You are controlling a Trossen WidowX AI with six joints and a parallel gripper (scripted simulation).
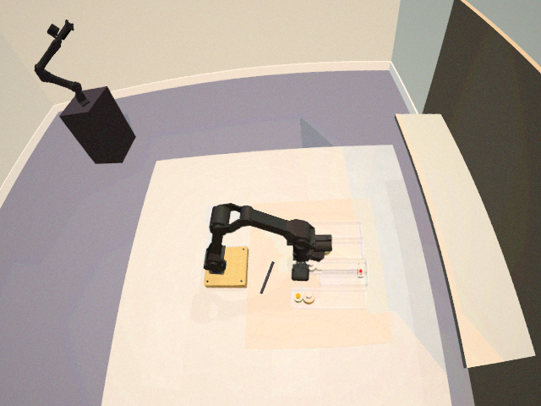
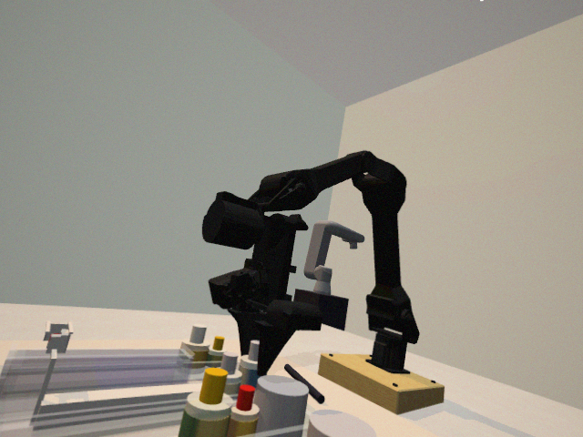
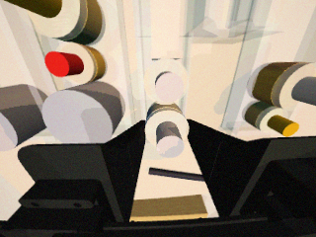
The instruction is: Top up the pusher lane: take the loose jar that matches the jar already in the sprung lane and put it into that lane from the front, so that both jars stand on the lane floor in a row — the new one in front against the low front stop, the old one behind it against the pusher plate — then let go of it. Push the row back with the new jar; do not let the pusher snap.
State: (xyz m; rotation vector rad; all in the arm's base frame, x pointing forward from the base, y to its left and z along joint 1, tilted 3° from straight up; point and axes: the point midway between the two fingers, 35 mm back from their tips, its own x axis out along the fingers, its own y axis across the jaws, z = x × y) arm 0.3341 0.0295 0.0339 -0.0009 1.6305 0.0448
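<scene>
My gripper tip is now 130 mm past the black rod, 50 mm to the left of it and 40 mm above it. The rest, counted from my gripper tip: pusher plate 150 mm ahead, 20 mm to the right, 10 mm above; then clear sprung lane 140 mm ahead, 20 mm to the right, 20 mm below.
</scene>
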